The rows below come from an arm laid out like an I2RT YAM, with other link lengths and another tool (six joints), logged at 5 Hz.
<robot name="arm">
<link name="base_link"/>
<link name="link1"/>
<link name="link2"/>
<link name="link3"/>
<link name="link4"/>
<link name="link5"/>
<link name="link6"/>
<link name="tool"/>
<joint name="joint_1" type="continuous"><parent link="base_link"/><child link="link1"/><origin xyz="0 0 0.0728" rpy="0 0 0"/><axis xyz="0 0 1"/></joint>
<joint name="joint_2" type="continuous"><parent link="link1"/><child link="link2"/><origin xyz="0.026 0.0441 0.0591" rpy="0 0 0"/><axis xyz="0 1 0"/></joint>
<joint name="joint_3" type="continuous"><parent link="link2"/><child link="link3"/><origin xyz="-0.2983 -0.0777 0" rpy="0 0 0"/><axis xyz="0 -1 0"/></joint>
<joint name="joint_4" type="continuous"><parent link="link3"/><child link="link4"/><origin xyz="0.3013 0.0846 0.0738" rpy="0 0 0"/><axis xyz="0 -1 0"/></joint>
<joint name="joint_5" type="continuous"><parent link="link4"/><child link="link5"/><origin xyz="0.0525 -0.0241 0.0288" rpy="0 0 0"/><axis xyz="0 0 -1"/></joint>
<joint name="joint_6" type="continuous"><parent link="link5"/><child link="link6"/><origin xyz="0.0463 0 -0.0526" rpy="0 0 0"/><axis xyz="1 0 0"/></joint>
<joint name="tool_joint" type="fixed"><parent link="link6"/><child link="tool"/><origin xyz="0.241 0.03 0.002" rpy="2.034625 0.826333 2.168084"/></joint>
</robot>
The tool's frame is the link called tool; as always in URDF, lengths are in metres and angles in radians. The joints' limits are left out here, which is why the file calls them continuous.
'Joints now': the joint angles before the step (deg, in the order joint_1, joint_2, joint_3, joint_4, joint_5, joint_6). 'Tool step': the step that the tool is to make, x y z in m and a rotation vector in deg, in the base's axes. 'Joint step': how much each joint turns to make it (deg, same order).
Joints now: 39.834 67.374 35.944 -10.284 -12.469 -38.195
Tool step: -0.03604 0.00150 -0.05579 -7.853 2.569 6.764
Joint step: 4.634 6.995 -0.261 -0.831 1.442 -4.480
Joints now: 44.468 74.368 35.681 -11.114 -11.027 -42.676
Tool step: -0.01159 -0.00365 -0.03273 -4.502 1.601 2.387
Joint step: 1.705 5.399 0.504 0.240 1.181 -1.813
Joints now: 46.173 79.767 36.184 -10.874 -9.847 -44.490
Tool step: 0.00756 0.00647 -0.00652 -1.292 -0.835 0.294
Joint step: 0.982 3.170 1.835 0.919 1.617 -0.306
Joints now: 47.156 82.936 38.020 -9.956 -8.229 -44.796
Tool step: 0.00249 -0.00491 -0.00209 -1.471 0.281 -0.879
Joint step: 0.087 0.524 0.917 -1.617 1.201 0.350
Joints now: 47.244 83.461 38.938 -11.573 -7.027 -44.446
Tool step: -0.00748 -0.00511 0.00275 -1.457 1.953 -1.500
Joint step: 0.786 -0.460 1.377 -3.979 0.852 2.185
